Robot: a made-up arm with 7 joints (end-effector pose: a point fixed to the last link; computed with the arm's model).
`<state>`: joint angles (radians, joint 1 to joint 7).
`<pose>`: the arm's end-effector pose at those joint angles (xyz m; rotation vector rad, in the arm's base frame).
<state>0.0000 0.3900 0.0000 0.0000 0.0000 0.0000 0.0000</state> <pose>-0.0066 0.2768 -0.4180 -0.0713 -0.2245 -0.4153</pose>
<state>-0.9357 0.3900 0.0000 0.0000 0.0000 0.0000 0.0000</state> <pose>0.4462 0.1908 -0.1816 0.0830 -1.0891 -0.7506</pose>
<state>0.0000 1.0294 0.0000 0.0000 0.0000 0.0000 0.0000</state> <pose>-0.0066 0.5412 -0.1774 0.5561 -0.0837 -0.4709</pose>
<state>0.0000 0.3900 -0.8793 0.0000 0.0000 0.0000 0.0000</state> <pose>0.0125 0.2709 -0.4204 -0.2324 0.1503 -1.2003</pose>
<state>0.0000 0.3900 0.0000 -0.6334 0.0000 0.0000 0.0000</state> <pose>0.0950 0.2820 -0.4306 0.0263 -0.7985 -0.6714</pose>
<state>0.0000 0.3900 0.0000 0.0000 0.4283 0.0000 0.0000</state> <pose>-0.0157 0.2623 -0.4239 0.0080 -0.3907 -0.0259</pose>
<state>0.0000 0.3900 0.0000 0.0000 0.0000 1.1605 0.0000</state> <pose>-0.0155 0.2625 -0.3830 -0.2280 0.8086 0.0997</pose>
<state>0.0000 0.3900 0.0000 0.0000 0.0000 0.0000 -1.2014</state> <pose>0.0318 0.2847 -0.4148 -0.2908 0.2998 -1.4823</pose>
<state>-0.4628 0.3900 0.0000 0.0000 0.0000 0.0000 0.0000</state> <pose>0.2472 0.2527 -0.3518 0.0026 -0.6503 -0.5866</pose>
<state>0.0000 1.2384 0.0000 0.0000 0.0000 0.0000 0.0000</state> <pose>-0.0066 0.5883 -0.0685 0.7610 -0.0345 -0.4827</pose>
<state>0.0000 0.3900 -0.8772 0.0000 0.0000 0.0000 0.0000</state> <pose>0.0125 0.2710 -0.4204 -0.2320 0.1494 -1.1984</pose>
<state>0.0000 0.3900 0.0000 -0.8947 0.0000 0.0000 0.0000</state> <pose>0.1358 0.2770 -0.4184 0.0691 -1.0373 -0.7715</pose>
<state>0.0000 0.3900 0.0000 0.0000 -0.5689 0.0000 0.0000</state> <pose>0.0139 0.2883 -0.4133 -0.1758 0.0127 -0.9256</pose>
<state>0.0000 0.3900 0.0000 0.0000 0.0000 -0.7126 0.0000</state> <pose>0.0161 0.2805 -0.4270 0.0391 -0.8707 -0.7021</pose>
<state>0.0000 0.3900 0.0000 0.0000 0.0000 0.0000 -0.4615</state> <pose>0.0067 0.2850 -0.4146 -0.1561 -0.0336 -0.8299</pose>
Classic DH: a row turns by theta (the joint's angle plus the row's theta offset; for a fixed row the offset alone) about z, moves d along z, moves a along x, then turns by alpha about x. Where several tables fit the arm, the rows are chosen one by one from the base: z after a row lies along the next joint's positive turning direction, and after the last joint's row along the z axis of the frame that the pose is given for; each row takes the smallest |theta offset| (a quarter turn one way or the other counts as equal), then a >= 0, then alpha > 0; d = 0 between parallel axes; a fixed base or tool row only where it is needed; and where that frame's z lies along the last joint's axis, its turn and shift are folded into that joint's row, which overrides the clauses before.
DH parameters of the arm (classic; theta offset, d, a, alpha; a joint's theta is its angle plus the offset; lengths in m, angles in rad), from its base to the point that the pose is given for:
base (fixed): 0 0.0919 -0.0291 -1.2217
joint 1: 1.5708 0.0462 0.0065 1.5708
joint 2: 1.2217 0.0253 -0.0072 -1.5708
joint 3: -1.5708 -0.4203 0.0688 -1.5708
joint 4: 0 -0.0053 -0.0401 1.5708
joint 5: 0 -0.1225 -0.0071 -1.5708
joint 6: 0 0.005 0.001 1.5708
joint 7: 0.4009 -0.0784 -0.0141 -0.5428
tool (fixed): -0.7773 0.0616 0 0

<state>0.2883 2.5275 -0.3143 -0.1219 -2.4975 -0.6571 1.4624</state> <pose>0.1337 0.3986 0.5414 0.7576 1.7475 -0.2915</pose>
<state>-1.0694 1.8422 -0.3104 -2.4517 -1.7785 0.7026 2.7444</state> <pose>0.1658 0.3065 0.3730 -0.0397 1.8685 1.7032</pose>
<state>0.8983 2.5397 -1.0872 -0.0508 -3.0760 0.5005 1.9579</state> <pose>0.2346 0.4619 0.3800 0.4322 -2.6539 1.1768</pose>
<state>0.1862 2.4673 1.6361 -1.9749 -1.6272 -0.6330 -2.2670</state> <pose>0.0925 0.1548 0.5187 -0.5015 -1.9559 -1.6689</pose>
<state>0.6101 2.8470 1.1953 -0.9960 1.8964 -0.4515 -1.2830</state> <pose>0.3303 0.1368 0.5477 -1.7080 1.7392 1.8705</pose>
